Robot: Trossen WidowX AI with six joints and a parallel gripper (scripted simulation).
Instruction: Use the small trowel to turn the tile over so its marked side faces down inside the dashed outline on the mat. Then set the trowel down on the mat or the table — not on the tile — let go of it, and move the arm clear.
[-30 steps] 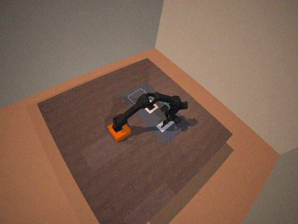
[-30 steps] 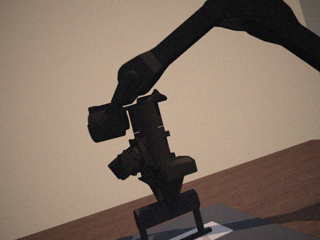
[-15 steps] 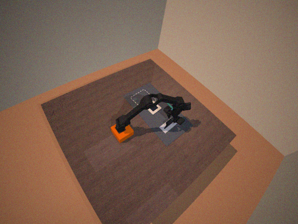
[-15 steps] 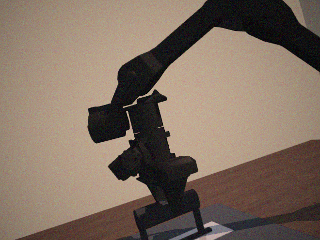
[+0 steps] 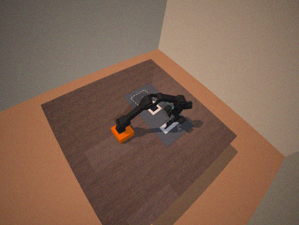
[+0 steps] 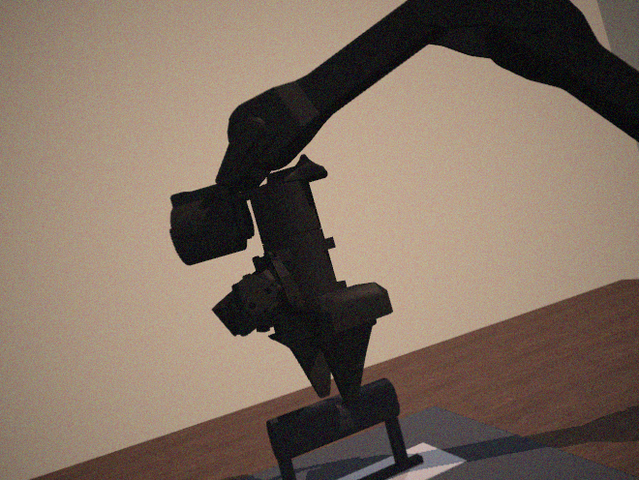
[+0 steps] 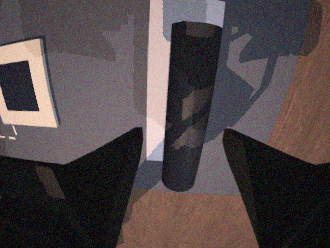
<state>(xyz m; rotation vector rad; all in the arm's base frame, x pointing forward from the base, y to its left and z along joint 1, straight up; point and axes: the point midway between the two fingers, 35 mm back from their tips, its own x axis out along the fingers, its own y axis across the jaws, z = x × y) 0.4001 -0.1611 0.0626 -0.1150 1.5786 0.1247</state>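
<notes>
My gripper tip is 3 cm short of the trowel and 5 cm above it. The rest, counted from my gripper tip: slim teal tool 14 cm ahead, 16 cm to the left, 8 cm below; grey mat 18 cm to the left, 11 cm below; cream tile 2 cm behind, 22 cm to the left, 8 cm below.
</notes>
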